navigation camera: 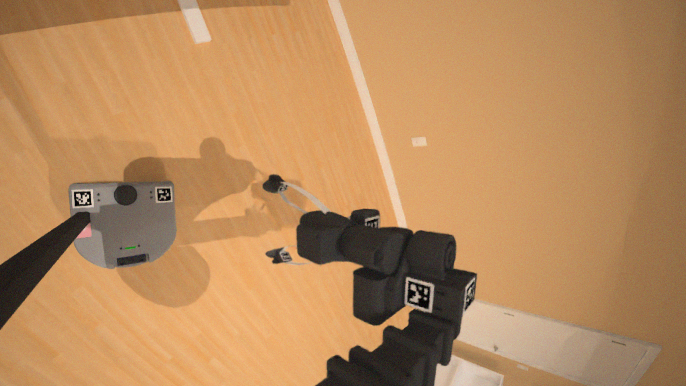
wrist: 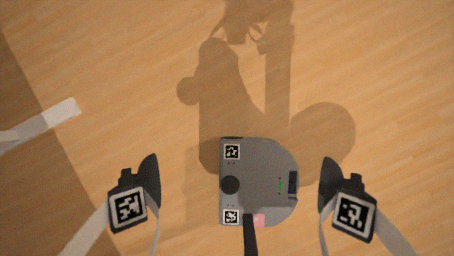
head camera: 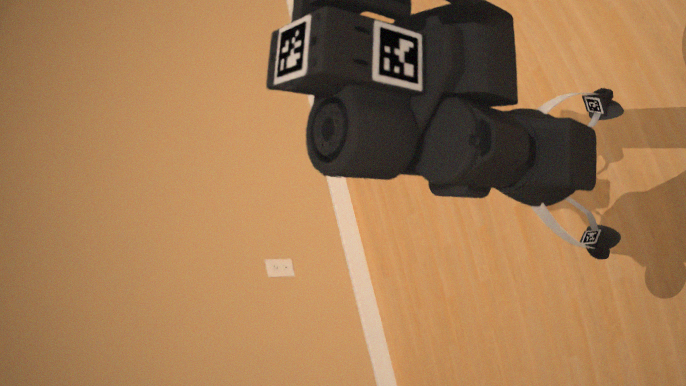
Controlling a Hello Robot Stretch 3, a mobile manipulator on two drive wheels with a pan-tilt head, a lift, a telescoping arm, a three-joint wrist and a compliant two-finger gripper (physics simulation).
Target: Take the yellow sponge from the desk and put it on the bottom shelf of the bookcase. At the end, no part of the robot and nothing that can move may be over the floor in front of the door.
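Seen in the pictures: gripper, fingertip midpoint: [navigation camera: 269, 218] [wrist: 238, 173] [head camera: 611, 174]; robot's base, link origin: [navigation camera: 125, 194] [wrist: 232, 173].
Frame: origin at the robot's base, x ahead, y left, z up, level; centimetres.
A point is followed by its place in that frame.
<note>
My gripper [head camera: 607, 175] {y -23.7, x -2.1, z 81.7 cm} [navigation camera: 274, 220] {y -23.7, x -2.1, z 81.7 cm} [wrist: 238, 173] {y -23.7, x -2.1, z 81.7 cm} is open and empty, its two fingertips wide apart, high above the wooden floor. The yellow sponge does not show in these views. A white leg [navigation camera: 196, 22] [wrist: 62, 114], apparently the desk's foot, stands on the floor at the top left of the navigation view and at the left of the wrist view. The desk top does not show. Part of a white object [navigation camera: 470, 375] {y -283.5, x -236.8, z 69.0 cm} shows at the bottom right of the navigation view, partly behind my arm; I cannot tell whether it is the bookcase.
My grey base [navigation camera: 140, 225] {y -4.1, x -11.1, z 16.0 cm} [wrist: 265, 175] {y -4.0, x -13.2, z 16.0 cm} stands on the floor, with the dark mast beside it. A tan wall with a white baseboard [head camera: 357, 250] {y -170.1, x 26.7, z 3.3 cm} [navigation camera: 370, 110] {y -153.5, x 58.5, z 6.1 cm} and an outlet [head camera: 279, 267] {y -168.4, x 32.1, z 40.3 cm} [navigation camera: 419, 141] {y -167.9, x 32.3, z 40.8 cm} runs beside the arm. A white door-like panel [navigation camera: 565, 345] {y -259.1, x -143.6, z 153.1 cm} shows at the lower right.
</note>
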